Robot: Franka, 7 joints.
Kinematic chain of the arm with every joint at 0, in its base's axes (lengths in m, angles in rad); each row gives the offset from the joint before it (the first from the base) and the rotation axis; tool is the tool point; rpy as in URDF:
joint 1: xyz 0 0 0.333 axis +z
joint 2: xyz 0 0 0 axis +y
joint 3: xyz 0 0 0.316 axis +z
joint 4: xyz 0.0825 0 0 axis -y
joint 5: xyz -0.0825 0 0.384 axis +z
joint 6: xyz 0 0 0 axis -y
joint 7: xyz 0.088 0 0 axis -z
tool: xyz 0 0 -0.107 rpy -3.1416 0 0
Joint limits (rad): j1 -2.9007..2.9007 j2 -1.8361..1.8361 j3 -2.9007..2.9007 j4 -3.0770..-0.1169 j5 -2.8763..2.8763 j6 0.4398..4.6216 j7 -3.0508..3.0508
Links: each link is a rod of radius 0.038 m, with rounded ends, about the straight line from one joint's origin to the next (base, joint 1, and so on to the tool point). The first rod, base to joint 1, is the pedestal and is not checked.
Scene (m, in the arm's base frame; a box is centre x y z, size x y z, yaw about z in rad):
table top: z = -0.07
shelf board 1: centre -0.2 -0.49 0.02 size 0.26 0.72 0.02 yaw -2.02
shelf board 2: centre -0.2 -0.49 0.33 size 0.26 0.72 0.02 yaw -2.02
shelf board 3: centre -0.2 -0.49 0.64 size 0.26 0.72 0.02 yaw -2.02
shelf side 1: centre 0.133 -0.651 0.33 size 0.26 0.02 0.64 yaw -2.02
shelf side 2: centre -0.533 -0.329 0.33 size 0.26 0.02 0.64 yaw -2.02
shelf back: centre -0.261 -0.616 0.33 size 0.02 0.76 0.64 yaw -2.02
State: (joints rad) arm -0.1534 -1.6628 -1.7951 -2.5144 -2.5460 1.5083 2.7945
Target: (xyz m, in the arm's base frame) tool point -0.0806 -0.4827 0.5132
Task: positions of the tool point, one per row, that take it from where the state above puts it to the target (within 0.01 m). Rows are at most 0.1 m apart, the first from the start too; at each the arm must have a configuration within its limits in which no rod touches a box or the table.
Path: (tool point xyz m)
1: -0.0576 -0.3806 0.1578
2: -0.0162 -0.2917 0.1578
3: -0.0017 -0.3280 0.2458
4: 0.0097 -0.3373 0.3399
5: 0.0164 -0.3198 0.4316
6: 0.0178 -0.2785 0.5132
7: -0.0152 -0.3469 0.5236
8: -0.0476 -0.4163 0.5224
9: -0.0806 -0.4827 0.5132

